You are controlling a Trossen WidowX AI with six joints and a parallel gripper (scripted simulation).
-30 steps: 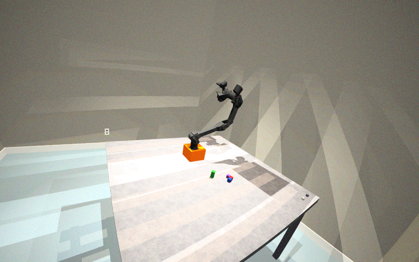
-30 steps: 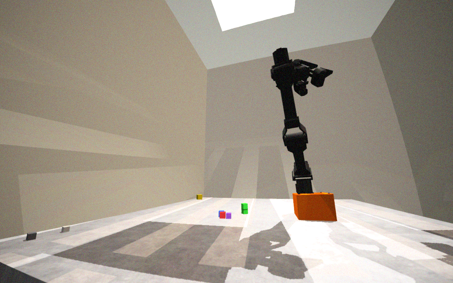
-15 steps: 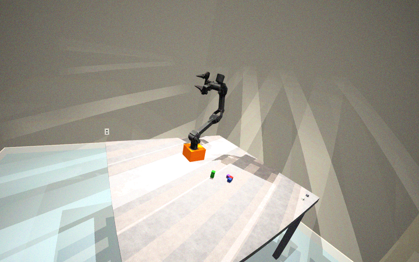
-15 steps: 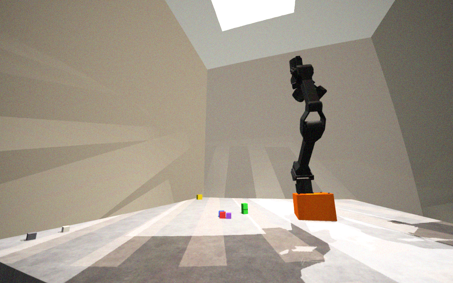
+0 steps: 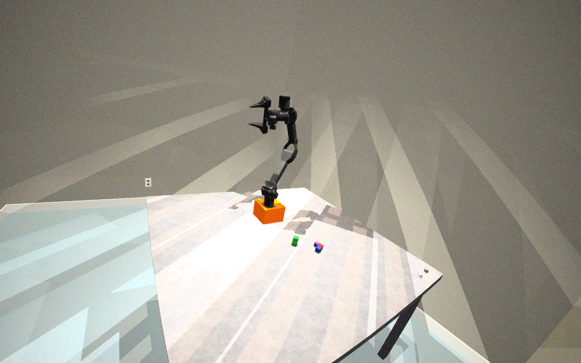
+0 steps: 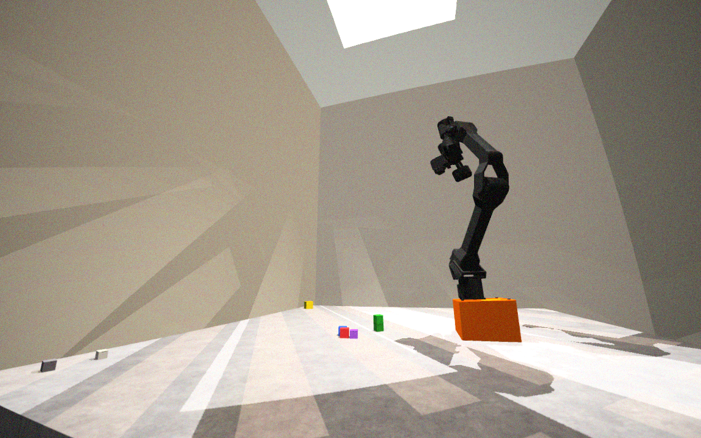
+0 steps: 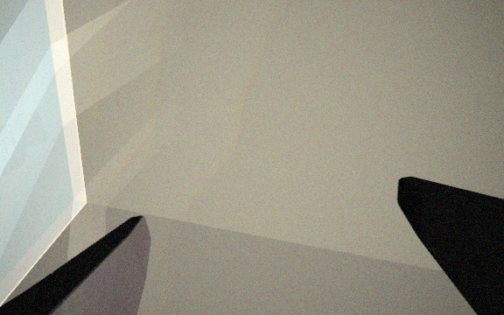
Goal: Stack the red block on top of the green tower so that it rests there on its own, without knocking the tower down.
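Right now the red block is 40 cm ahead of my gripper tip, 31 cm to the left of it and 59 cm below it. Round my gripper tip: blue block 41 cm ahead, 29 cm to the left, 59 cm below; purple block 37 cm ahead, 31 cm to the left, 59 cm below; yellow block 81 cm ahead, 29 cm to the right, 58 cm below.
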